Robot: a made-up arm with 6 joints.
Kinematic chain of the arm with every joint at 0, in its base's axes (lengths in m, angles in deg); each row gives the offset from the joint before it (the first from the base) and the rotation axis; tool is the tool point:
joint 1: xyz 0 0 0.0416 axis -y
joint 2: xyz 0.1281 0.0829 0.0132 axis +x
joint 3: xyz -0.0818 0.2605 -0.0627 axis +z
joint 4: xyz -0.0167 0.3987 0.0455 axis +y
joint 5: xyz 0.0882 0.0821 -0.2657 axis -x
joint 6: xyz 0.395 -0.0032 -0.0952 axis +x
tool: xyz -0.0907 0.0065 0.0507
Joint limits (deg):
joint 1: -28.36..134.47
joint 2: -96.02..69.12
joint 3: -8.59..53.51
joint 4: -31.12..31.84
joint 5: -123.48..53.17
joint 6: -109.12..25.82
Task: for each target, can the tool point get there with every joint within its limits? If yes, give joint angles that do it. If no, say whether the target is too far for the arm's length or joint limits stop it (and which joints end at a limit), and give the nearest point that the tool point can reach.
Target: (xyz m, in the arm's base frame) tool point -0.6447 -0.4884 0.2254
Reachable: no: joint limits stop it (at a limit: joint 1, joint 2, joint 3, joint 4, joint 6) | nearest point -0.5243 -0.5373 -0.3239 | short by 0.564 m
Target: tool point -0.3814 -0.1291 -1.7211
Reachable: no: too far | nearest point -0.2146 -0.0371 -0.9504 | short by 0.794 m
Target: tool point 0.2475 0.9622 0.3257
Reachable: yes | joints 79.95 -3.16 16.95 -19.16 -57.14 -1.59
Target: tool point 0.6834 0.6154 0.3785
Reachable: yes | joints 90.41 -28.22 5.15 7.61 -44.26 4.02
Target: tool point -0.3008 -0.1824 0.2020
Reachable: no: joint limits stop it (at a limit: joint 1, joint 2, joint 3, joint 4, joint 5, joint 6) | nearest point -0.4389 -0.5164 -0.3237 | short by 0.638 m
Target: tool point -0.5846 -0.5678 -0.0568
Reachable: no: joint limits stop it (at a limit: joint 1, joint 2, joint 3, joint 4, joint 6) | nearest point -0.5240 -0.5373 -0.3238 | short by 0.275 m
